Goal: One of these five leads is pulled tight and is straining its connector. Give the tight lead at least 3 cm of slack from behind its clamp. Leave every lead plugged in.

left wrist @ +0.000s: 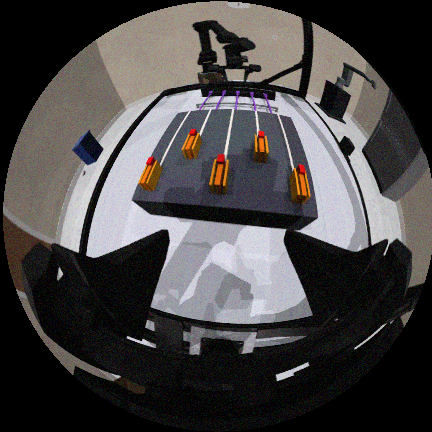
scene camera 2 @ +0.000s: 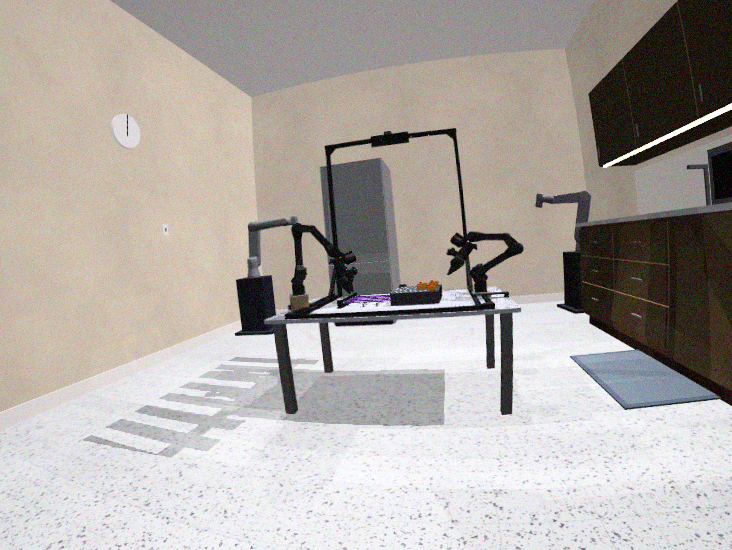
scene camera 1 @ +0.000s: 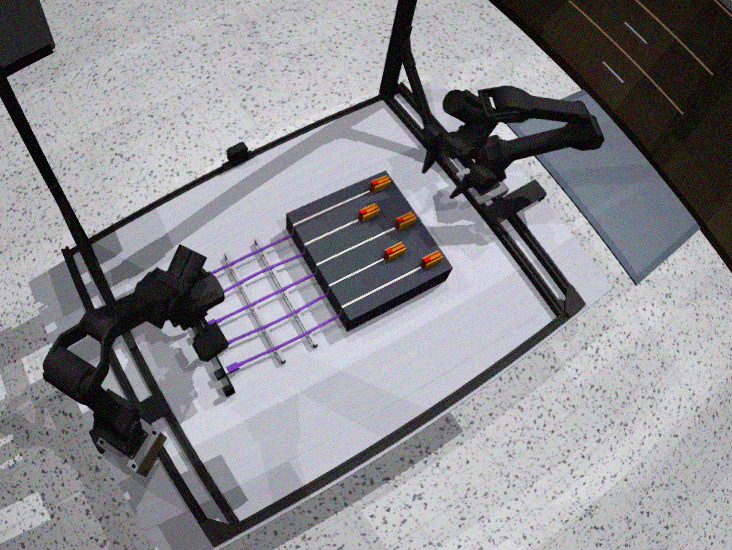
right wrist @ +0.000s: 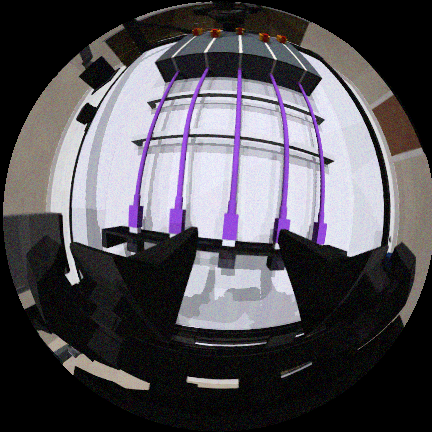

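Several purple leads [scene camera 1: 266, 324] [right wrist: 235, 150] run from purple connectors [right wrist: 230, 227] at a black rail [right wrist: 114, 235] to a dark block [scene camera 1: 366, 266] [left wrist: 200, 197] [right wrist: 190, 62]. They continue as white lines along its top to orange clamps with red tops [scene camera 1: 404, 221] [left wrist: 219, 175]. All connectors seen in the right wrist view sit at the rail; which lead is tight I cannot tell. My right gripper [right wrist: 239, 234] is open and empty above the rail, with the middle connector showing between its fingertips. My left gripper [scene camera 1: 440, 182] [left wrist: 228, 235] is open and empty beyond the block's clamp end.
Two thin crossbars [scene camera 1: 254, 310] [right wrist: 210, 136] cross the leads' path between rail and block. A black frame [scene camera 1: 378, 446] edges the white table [scene camera 1: 384, 378]. A frame post [scene camera 1: 393, 59] stands near the left arm. The right arm covers part of the rail in scene camera 1.
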